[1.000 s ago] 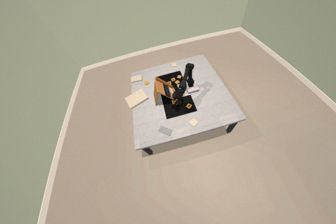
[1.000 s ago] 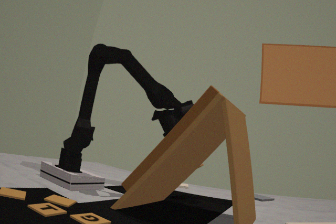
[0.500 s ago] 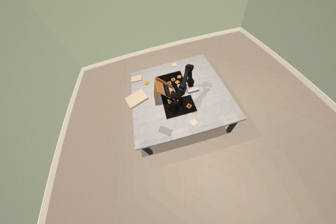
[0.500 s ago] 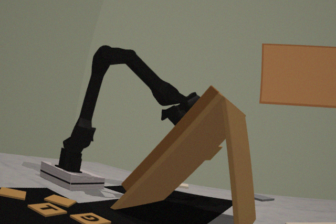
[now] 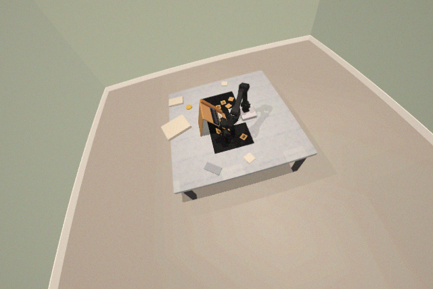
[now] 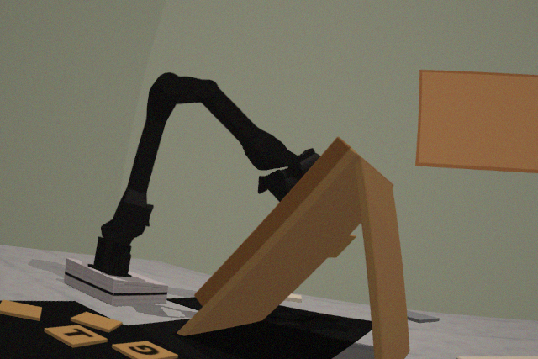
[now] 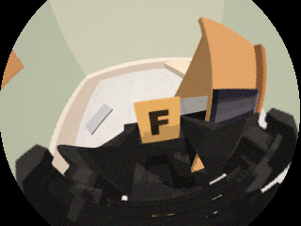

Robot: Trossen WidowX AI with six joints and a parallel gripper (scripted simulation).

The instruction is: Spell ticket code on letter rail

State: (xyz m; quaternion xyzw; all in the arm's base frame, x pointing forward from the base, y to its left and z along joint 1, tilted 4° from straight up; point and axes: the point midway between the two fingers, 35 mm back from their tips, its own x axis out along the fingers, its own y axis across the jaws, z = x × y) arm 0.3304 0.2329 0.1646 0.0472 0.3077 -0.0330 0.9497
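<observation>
Now: the white ticket 80 mm behind my gripper tip, 240 mm to the right of it and 80 mm below it. Also, from my gripper tip: grey block (150 mm ahead, 240 mm to the left, 160 mm below); then orange F tile (right at my gripper tip); then black mat (160 mm behind, 250 mm to the right, 160 mm below).
</observation>
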